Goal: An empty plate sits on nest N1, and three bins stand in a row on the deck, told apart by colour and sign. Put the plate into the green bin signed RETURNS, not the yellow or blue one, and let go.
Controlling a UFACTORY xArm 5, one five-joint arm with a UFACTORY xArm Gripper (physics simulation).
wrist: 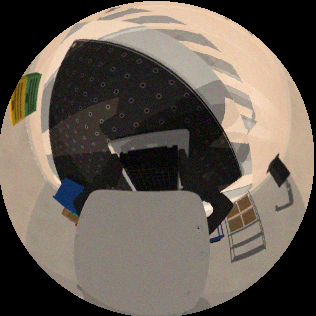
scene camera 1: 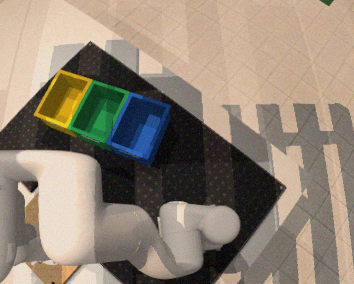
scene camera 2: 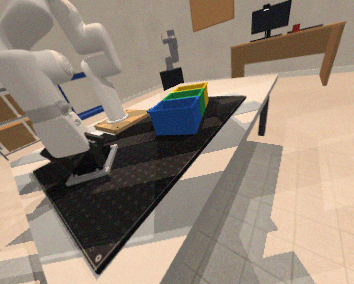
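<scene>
The dark plate sits in the light grey frame of nest N1, partly hidden by the wrist housing. My gripper is open and empty, low over the nest, with a dark finger on either side of the plate. In scene camera 1 the arm hides the gripper, nest and plate. The green bin stands between the yellow bin and the blue bin. The blue bin also shows in the wrist view. The signs are not readable.
The bins and nest stand on the black perforated deck. The arm's base stands on a wooden board beside the deck. The arm reaches across to the nest, apart from the bins.
</scene>
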